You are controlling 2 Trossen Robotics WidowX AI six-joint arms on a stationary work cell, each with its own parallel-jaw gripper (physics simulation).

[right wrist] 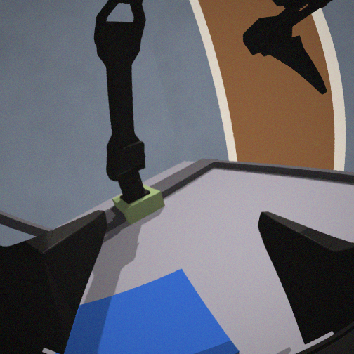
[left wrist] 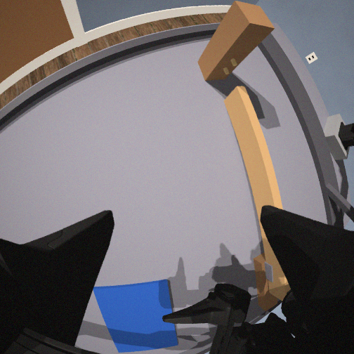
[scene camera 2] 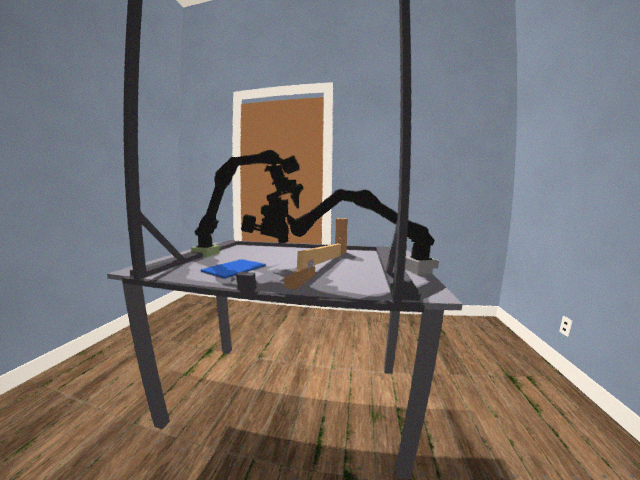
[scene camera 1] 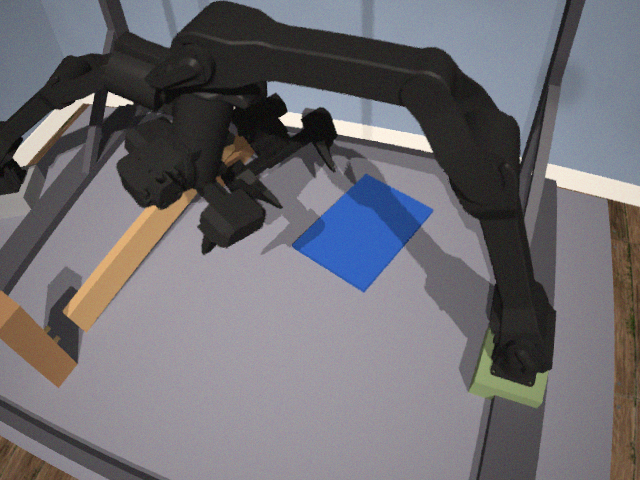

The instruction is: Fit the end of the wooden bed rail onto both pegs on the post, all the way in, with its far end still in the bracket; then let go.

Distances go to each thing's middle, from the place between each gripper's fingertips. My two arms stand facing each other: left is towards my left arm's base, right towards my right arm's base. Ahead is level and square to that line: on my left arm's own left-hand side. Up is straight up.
Labels:
Right now my left hand is 10 cm past the wooden bed rail (scene camera 1: 85, 307), 18 cm to the left of it and 17 cm above it. Also, from my left hand: blue mat (scene camera 1: 356, 239) 25 cm behind, 15 cm to the left, 22 cm below.
Now: right hand 160 mm above the blue mat, 80 mm past it and 60 mm to the right of it. The rest, counted from my right hand: wooden bed rail 270 mm to the right, 110 mm below, 70 mm ahead.

